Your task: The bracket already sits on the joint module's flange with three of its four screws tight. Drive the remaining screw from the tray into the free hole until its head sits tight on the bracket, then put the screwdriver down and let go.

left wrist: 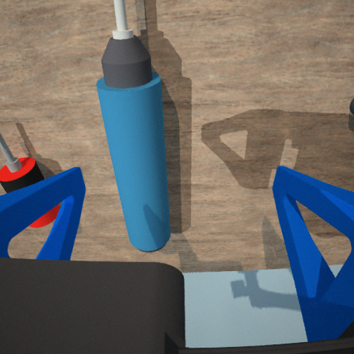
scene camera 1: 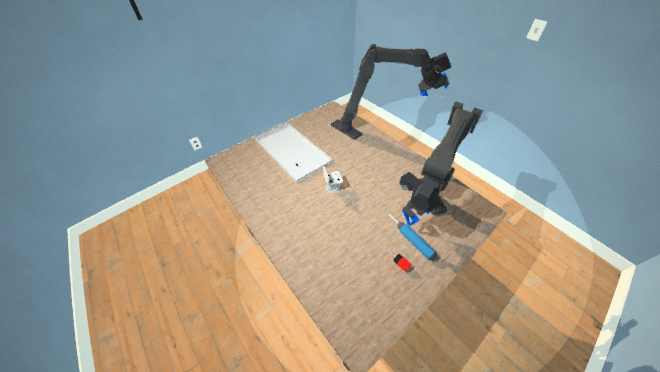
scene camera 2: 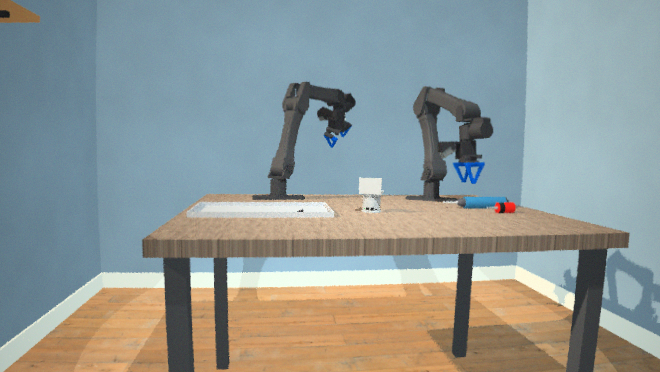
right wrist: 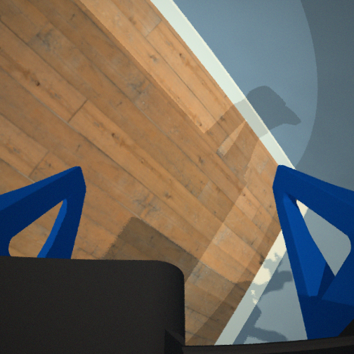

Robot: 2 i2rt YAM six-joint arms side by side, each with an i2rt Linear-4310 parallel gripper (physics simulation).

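Where they show: left gripper, fingertip midpoint: [scene camera 1: 417,218] [scene camera 2: 468,183]; right gripper, fingertip midpoint: [scene camera 1: 436,91] [scene camera 2: 337,141]; left arm's base, link origin: [scene camera 2: 431,200]; right arm's base, link origin: [scene camera 1: 346,129] [scene camera 2: 278,198].
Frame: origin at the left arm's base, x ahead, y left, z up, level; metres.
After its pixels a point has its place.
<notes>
A large blue screwdriver [scene camera 1: 417,241] @(z 0.038, x 0.169, y 0.215 m) [scene camera 2: 485,202] @(z 0.023, x 0.182, y 0.209 m) [left wrist: 137,160] with a dark collar and pale shaft lies on the table. A smaller red screwdriver [scene camera 1: 403,263] @(z 0.032, x 0.252, y 0.282 m) [scene camera 2: 506,207] @(z 0.020, x 0.267, y 0.275 m) [left wrist: 25,181] with a black band lies beside it. My left gripper [scene camera 1: 421,215] @(z 0.087, x 0.151, y 0.148 m) [scene camera 2: 468,181] @(z 0.087, x 0.151, y 0.148 m) [left wrist: 178,177] is open and empty above the table, near the blue handle. My right gripper [scene camera 1: 435,90] @(z 0.231, x -0.223, y -0.482 m) [scene camera 2: 338,140] @(z 0.231, x -0.223, y -0.482 m) [right wrist: 178,176] is open and empty, high up. A small dark screw [scene camera 1: 297,164] @(z 0.015, x 0.556, y -0.322 m) [scene camera 2: 300,210] @(z 0.011, x 0.561, y -0.328 m) lies in the white tray [scene camera 1: 287,145] @(z 0.004, x 0.591, y -0.494 m) [scene camera 2: 260,215] @(z 0.006, x 0.671, y -0.405 m). The white bracket [scene camera 2: 370,185] @(z 0.087, x 0.446, y -0.142 m) is on the joint module [scene camera 1: 333,189] @(z 0.021, x 0.418, y -0.118 m) [scene camera 2: 371,205] @(z 0.023, x 0.439, y -0.139 m); its holes are too small to judge.
The joint module stands between the tray and the screwdrivers, close to a tray corner. The wooden table [scene camera 1: 300,240] @(z 0.000, x 0.597, y 0.091 m) [scene camera 2: 385,245] @(z -0.016, x 0.801, y -0.014 m) carries both arms along its far edge in scene camera 2. The right wrist view shows the plank floor [right wrist: 150,150] and blue wall.
</notes>
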